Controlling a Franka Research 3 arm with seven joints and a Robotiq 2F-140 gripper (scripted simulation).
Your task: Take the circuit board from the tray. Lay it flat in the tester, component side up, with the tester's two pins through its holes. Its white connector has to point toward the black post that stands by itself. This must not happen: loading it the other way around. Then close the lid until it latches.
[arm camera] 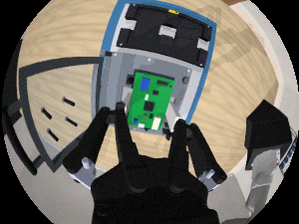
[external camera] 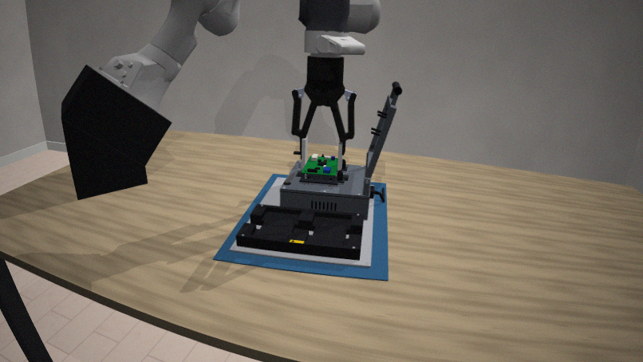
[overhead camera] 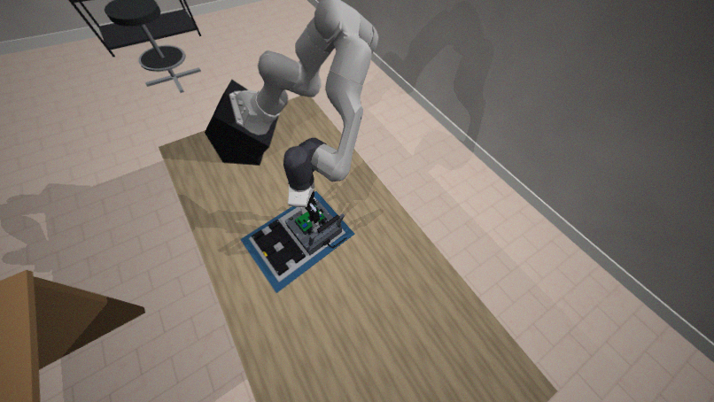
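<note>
Right now my hand is 20 mm above the green circuit board. From my hand the other things lie so: tester lid 120 mm ahead, 80 mm above, 20 mm to the left.
</note>
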